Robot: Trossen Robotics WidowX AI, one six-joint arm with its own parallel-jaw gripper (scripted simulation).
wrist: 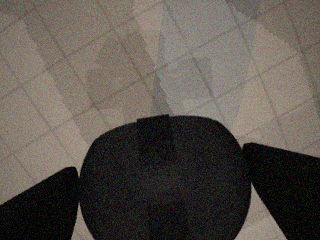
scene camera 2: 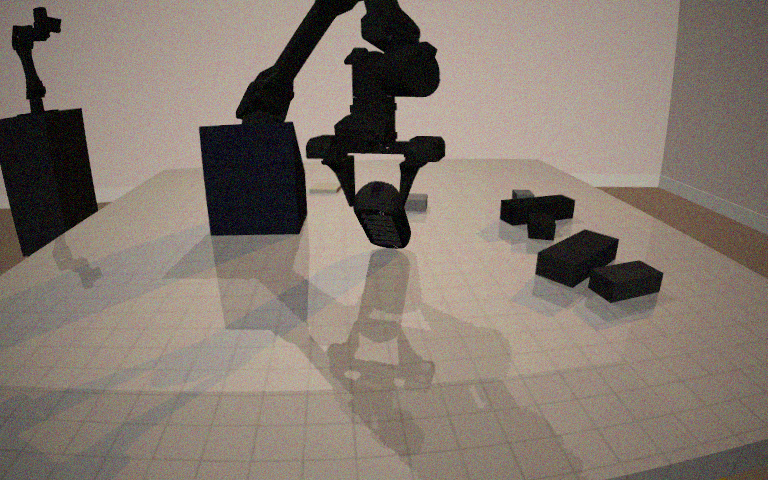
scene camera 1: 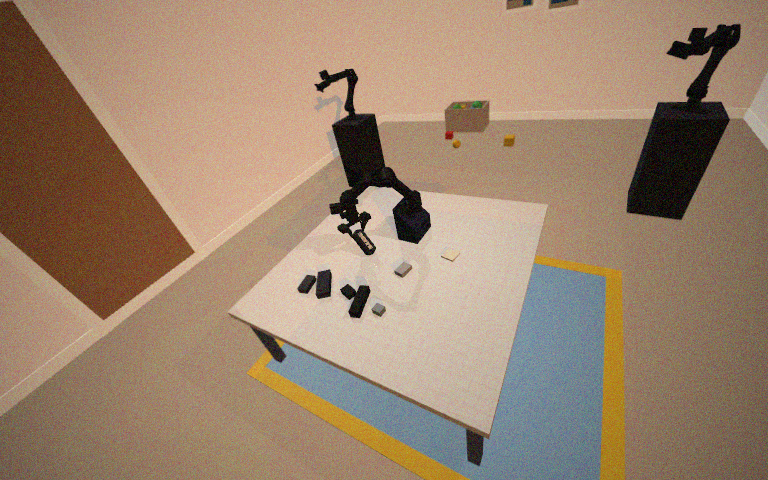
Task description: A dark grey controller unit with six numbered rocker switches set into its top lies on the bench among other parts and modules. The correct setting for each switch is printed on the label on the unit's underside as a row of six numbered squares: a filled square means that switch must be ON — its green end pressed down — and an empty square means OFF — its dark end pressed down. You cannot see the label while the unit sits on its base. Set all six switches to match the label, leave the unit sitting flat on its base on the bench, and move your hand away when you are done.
Labels:
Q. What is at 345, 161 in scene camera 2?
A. My gripper.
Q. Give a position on a dark grey controller unit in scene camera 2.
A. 569, 262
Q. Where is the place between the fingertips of my gripper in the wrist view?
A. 161, 165

